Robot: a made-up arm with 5 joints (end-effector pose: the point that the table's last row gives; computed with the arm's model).
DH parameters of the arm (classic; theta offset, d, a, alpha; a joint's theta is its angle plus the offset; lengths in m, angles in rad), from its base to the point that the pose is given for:
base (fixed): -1.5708 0.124 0 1.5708
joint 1: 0 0.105 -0.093 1.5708
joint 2: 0 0.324 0.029 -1.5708
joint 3: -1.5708 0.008 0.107 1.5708
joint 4: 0 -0.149 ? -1.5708
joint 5: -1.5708 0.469 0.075 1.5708
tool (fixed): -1.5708 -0.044 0 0
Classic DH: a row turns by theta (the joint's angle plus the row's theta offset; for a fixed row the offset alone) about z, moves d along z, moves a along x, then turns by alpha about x.
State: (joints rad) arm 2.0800 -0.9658 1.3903 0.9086 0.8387
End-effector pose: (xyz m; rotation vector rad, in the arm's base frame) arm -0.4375 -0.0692 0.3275 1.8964 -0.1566 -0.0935
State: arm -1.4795 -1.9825 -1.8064 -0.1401 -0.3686
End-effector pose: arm -0.0942 0.2970 -0.3166 -1.6961 -0.8095 -2.1573
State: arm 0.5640 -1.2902 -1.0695 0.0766 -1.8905
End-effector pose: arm -0.1575 -0.5606 -0.0475 1.9193 1.6334 -0.3561
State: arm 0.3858 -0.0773 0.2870 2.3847 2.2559
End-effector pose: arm 0.2022 -0.0619 0.1348 -1.1920 2.0027 2.0885
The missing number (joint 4, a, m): 0.026
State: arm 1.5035 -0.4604 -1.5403 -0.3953 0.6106
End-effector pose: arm -0.6201 -0.4319 -0.1360 -0.5709 0.0580 0.0340
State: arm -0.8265 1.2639 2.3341 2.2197 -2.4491
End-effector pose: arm 0.2422 0.1721 -0.2146 -0.9696 -0.5616 -2.6210
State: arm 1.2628 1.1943 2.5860 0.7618 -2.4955
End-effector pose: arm 0.0238 -0.2797 -0.4657 -1.3908 -1.5068 -1.0756
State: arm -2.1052 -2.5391 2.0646 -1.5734 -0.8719
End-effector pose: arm 0.1890 -0.2631 0.5528 1.2759 2.4099 -0.0897
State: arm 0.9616 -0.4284 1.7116 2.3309 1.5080
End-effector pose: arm -0.0107 0.1178 -0.3601 1.3948 -1.8224 1.2388
